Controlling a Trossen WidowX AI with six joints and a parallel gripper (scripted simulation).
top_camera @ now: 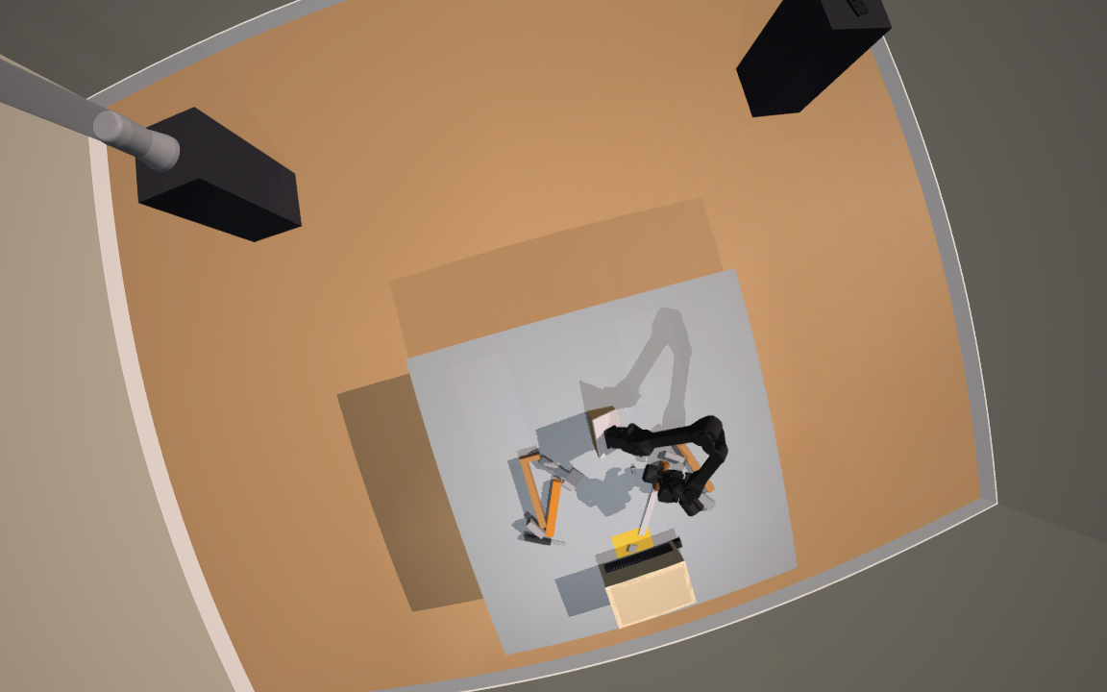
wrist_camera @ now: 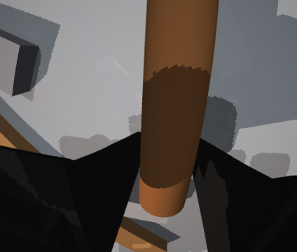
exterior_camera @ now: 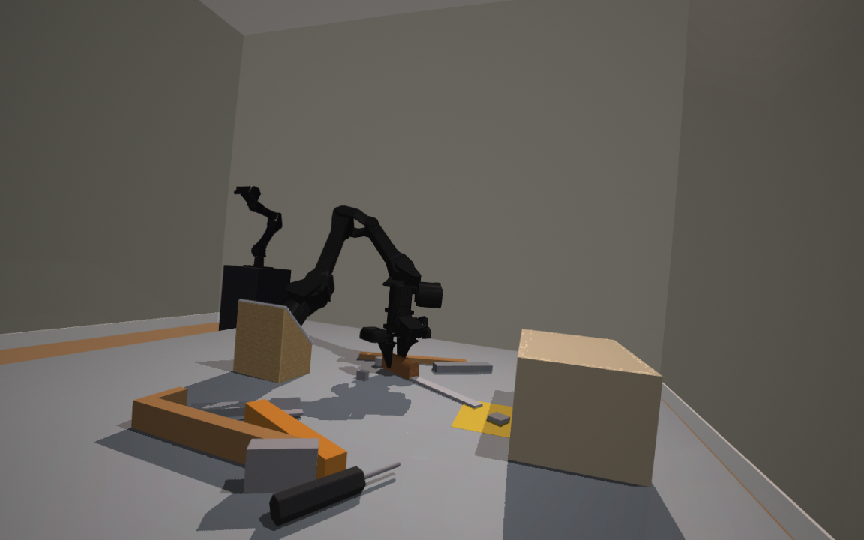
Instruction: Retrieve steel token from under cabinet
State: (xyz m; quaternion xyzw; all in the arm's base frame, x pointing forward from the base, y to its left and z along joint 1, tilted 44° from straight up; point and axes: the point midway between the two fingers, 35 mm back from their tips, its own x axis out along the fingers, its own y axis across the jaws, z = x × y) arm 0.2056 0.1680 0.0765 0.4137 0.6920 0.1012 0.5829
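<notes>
My gripper tip is now 12 cm to the right of the orange stick. Round my gripper tip: grey bar (15 cm ahead, 12 cm to the left); then grey cube (3 cm behind, 11 cm to the right); then flat grey token (29 cm ahead, 17 cm to the right, 1 cm below).
</notes>
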